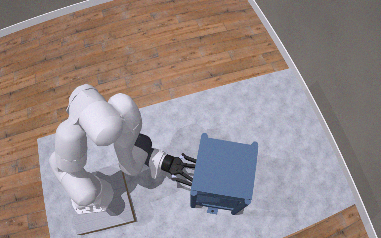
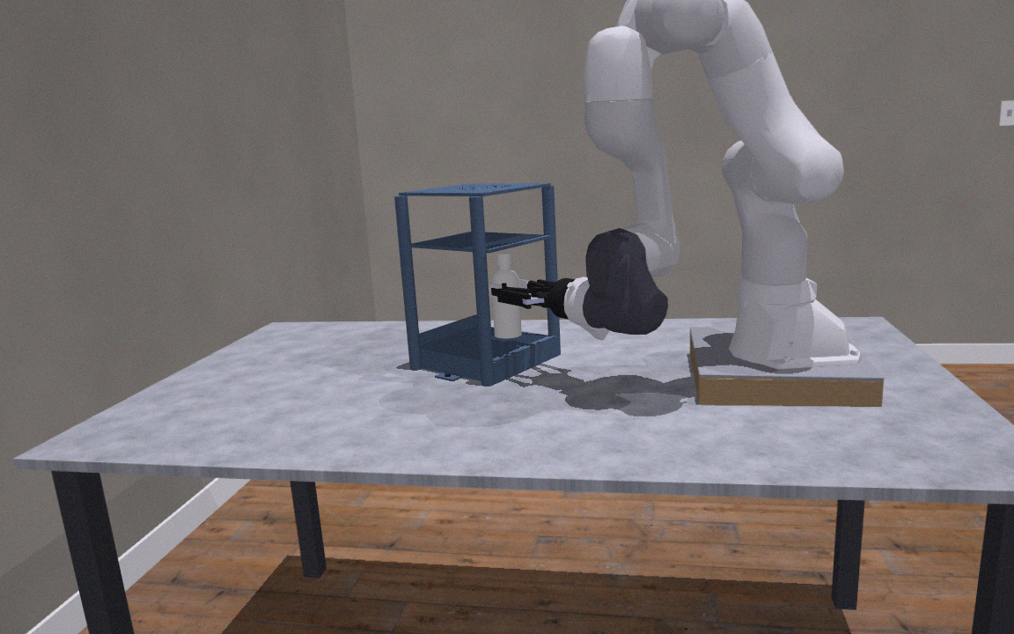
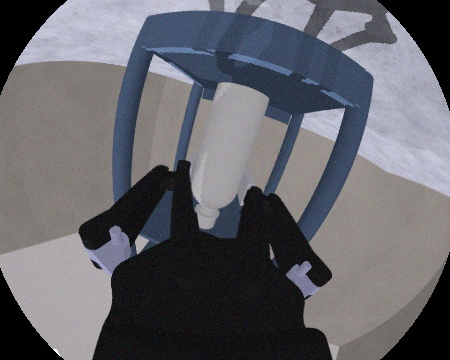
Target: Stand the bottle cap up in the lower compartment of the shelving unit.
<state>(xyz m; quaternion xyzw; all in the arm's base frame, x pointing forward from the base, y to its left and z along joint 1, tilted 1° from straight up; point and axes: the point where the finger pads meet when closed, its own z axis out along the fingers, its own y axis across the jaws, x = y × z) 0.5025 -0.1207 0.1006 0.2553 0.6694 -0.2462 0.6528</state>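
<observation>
My hand is 50 mm short of the blue shelving unit, 30 mm to the left of it and 20 mm below it. Also, from my hand: white bottle (10 mm above).
</observation>
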